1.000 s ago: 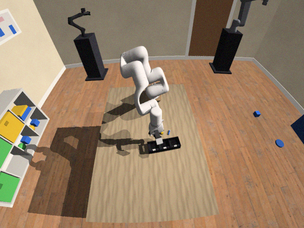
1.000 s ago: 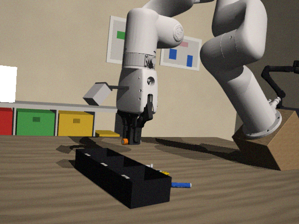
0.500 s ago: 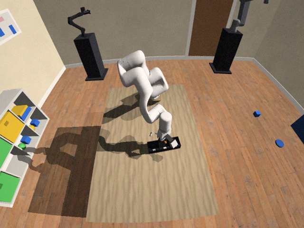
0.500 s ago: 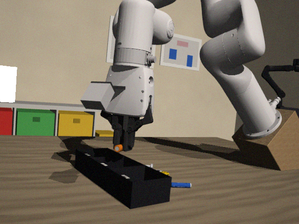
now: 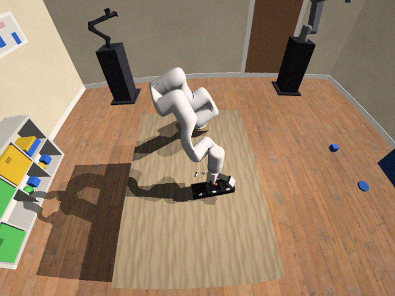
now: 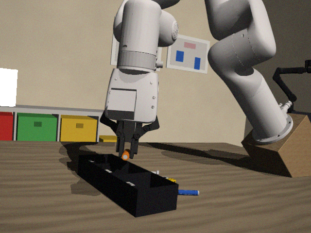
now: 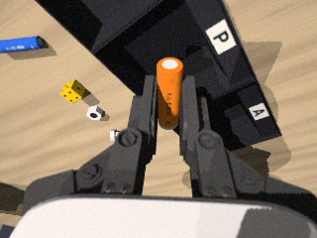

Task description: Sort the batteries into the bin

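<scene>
Right now my hand is 2 cm above the orange battery. From my hand the other things lie so: white nut: 11 cm behind, 8 cm below, 5 cm to the right; yellow die: 11 cm behind, 8 cm below, 1 cm to the right; black three-compartment bin: 7 cm below, 1 cm ahead.
</scene>
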